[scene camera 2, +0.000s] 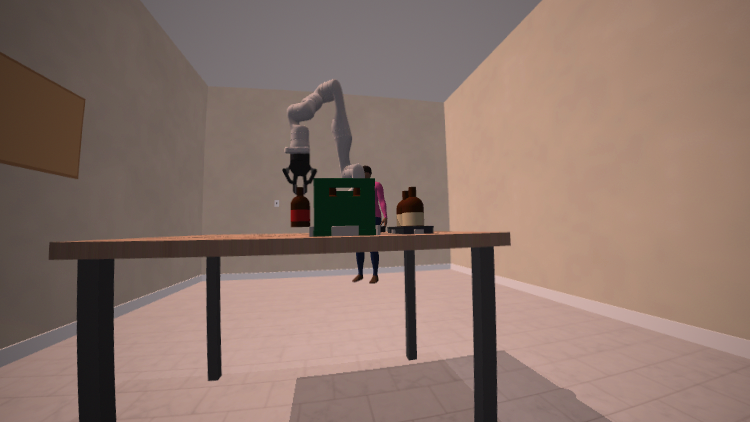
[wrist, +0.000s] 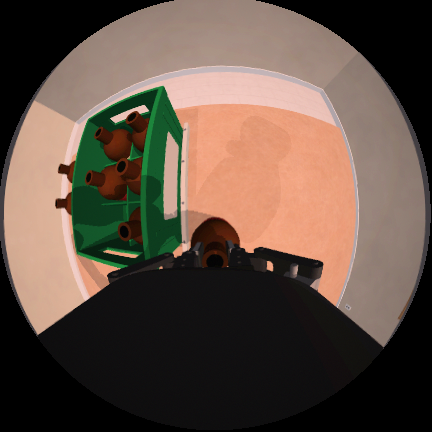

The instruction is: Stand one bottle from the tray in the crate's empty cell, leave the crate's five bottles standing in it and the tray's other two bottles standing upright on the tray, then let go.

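Places are measured from the arm's base along level axes (x back, y right, z up), in metres.
Where they show: gripper, fingertip midpoint: [scene camera 2: 300,194] [wrist: 214,248].
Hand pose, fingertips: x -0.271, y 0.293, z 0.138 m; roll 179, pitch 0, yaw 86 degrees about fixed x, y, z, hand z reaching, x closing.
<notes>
Each offset is from my fingertips to the centre of the thing. "pt": to the spot under its first point.
My gripper [scene camera 2: 300,190] [wrist: 214,248] is shut on the neck of a brown bottle with a red label {dx +0.006, dy -0.001, dz -0.049 m} [scene camera 2: 300,216] [wrist: 216,232]. The bottle hangs upright, low above the table and outside the green crate {dx -0.127, dy -0.154, dz -0.070 m} [scene camera 2: 343,212] [wrist: 166,117], left of it in the scene view and right of it in the wrist view. Five bottles stand in the crate, one of them {dx -0.220, dy -0.185, dz -0.072 m} [wrist: 117,144] in the far row; the empty cell {pt dx -0.067, dy -0.249, dz -0.047 m} [wrist: 95,217] is in the near row, on the side away from the held bottle. Two cream-labelled bottles {dx -0.216, dy -0.378, dz -0.075 m} [scene camera 2: 413,205] stand upright on the dark tray {pt dx -0.135, dy -0.334, dz -0.143 m} [scene camera 2: 393,229]; their necks show beyond the crate in the wrist view.
The crate's high wall stands between the held bottle and the cells. A light grey strip {pt dx -0.150, dy -0.046, dz -0.135 m} [wrist: 185,165] runs along the crate's base on the wooden table [scene camera 2: 262,245] [wrist: 310,175]. A person in pink [scene camera 2: 379,202] stands behind the table.
</notes>
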